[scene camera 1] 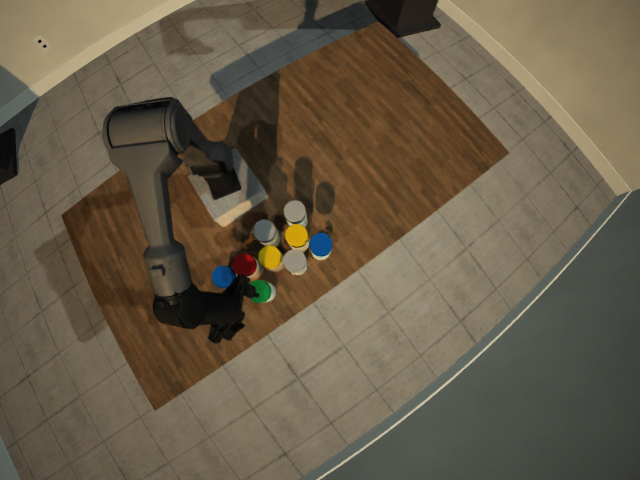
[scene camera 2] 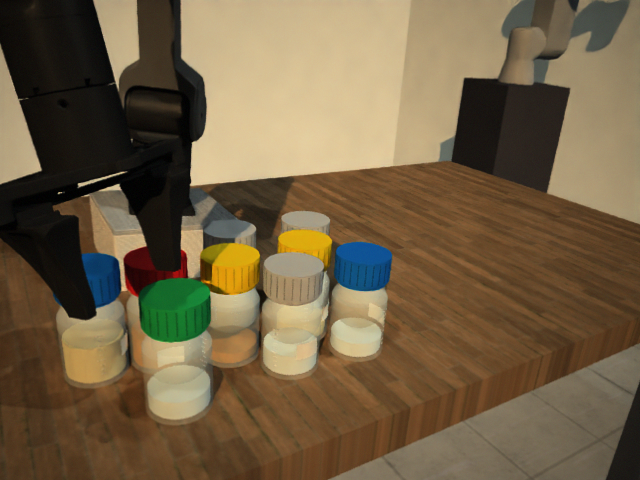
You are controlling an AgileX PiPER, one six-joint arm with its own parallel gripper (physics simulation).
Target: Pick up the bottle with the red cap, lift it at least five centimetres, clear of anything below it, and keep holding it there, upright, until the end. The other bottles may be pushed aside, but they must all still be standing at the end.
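The red-capped bottle (scene camera 1: 244,265) (scene camera 2: 136,274) stands upright on the wooden table among other bottles. A blue-capped bottle (scene camera 1: 223,276) (scene camera 2: 105,279) stands on one side of it, a yellow-capped bottle (scene camera 1: 270,257) (scene camera 2: 230,267) on the other, and a green-capped bottle (scene camera 1: 261,291) (scene camera 2: 174,308) nearer the front edge. My gripper (scene camera 1: 244,313) (scene camera 2: 125,289) is open and empty, pointing down, on the front-edge side of the red-capped bottle. In scene camera 2 one finger covers part of the red cap and the other covers part of the blue-capped bottle.
Also upright are a grey-capped bottle (scene camera 1: 295,261) (scene camera 2: 293,277), a blue-capped one (scene camera 1: 321,244) (scene camera 2: 362,264), another yellow-capped one (scene camera 1: 296,235) (scene camera 2: 305,242) and two grey-capped ones (scene camera 1: 265,231) (scene camera 1: 295,212) behind. A pale block (scene camera 1: 237,211) (scene camera 2: 116,253) lies under the arm's base.
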